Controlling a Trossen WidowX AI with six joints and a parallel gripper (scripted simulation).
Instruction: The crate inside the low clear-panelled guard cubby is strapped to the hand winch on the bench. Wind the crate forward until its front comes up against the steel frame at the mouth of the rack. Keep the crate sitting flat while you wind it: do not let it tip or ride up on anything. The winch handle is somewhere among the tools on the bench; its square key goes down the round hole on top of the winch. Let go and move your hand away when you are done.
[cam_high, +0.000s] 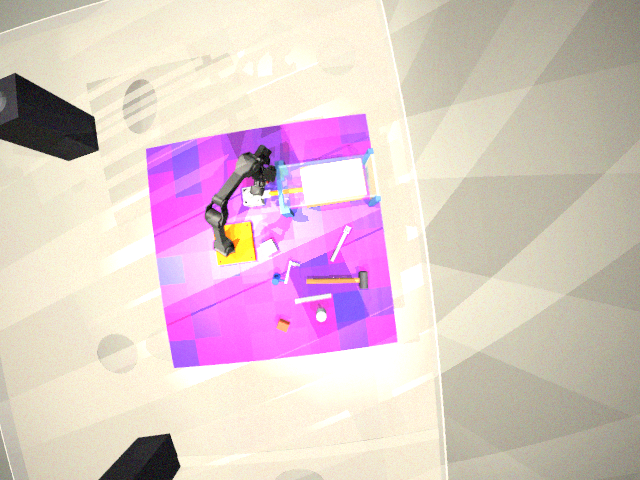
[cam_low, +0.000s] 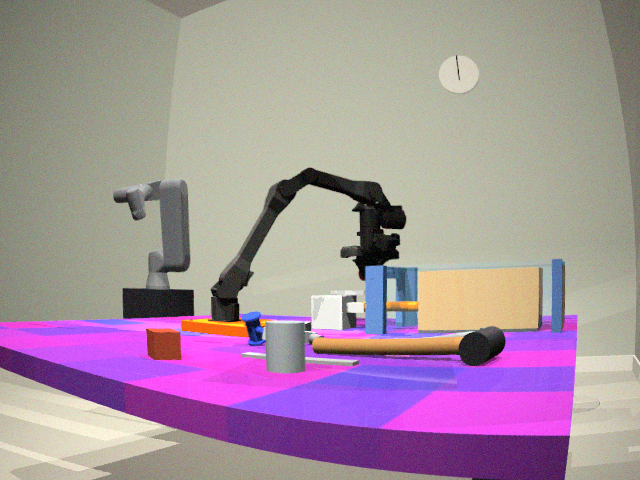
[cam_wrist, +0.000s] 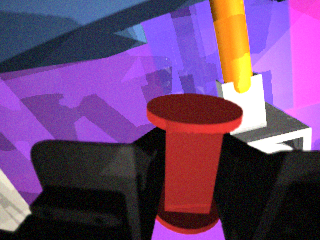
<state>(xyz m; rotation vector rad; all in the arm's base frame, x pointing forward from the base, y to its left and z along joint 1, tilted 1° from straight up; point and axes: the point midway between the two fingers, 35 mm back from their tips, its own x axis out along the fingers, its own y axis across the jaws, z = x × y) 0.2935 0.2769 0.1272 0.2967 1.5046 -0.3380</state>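
Now: the red-knobbed winch handle 30 mm behind my gripper tip, 20 mm to the right of it and 10 mm below it. The rest, counted from my gripper tip: hand winch 110 mm behind, 50 mm to the right, 80 mm below; then red knob 20 mm above; then blue frame 70 mm ahead, 60 mm to the right, 10 mm below.
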